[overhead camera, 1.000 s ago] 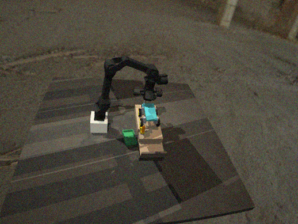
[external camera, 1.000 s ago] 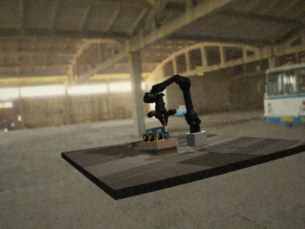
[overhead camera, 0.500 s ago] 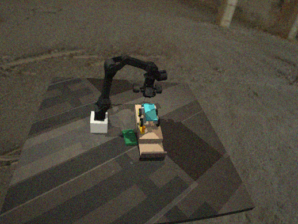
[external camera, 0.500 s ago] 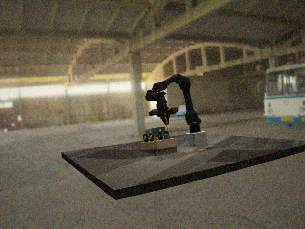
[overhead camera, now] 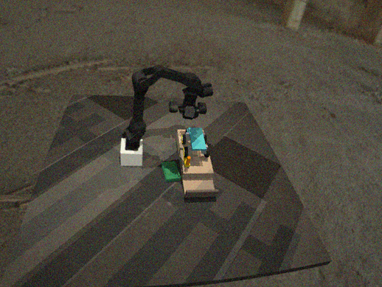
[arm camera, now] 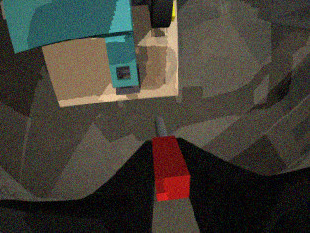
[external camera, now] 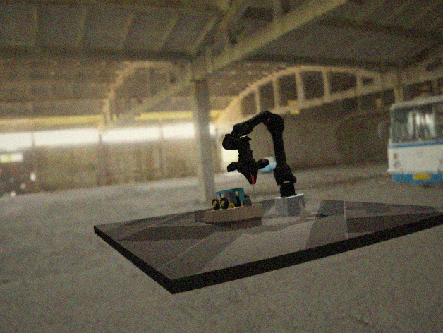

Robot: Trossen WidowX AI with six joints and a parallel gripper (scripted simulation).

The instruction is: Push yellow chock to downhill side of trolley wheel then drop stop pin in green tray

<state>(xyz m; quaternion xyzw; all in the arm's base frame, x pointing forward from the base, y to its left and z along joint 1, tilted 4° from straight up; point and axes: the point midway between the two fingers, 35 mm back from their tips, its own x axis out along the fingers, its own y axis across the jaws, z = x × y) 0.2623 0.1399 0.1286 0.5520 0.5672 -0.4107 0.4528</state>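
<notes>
Now: gripper tip 7 cm past the green tray, 23 cm to the left of it and 19 cm above it. Round my gripper tip: red-headed stop pin: right at my gripper tip; then teal trolley: 5 cm ahead, 13 cm to the right, 7 cm below; then tan ramp: 5 cm ahead, 13 cm to the right, 13 cm below.
</notes>
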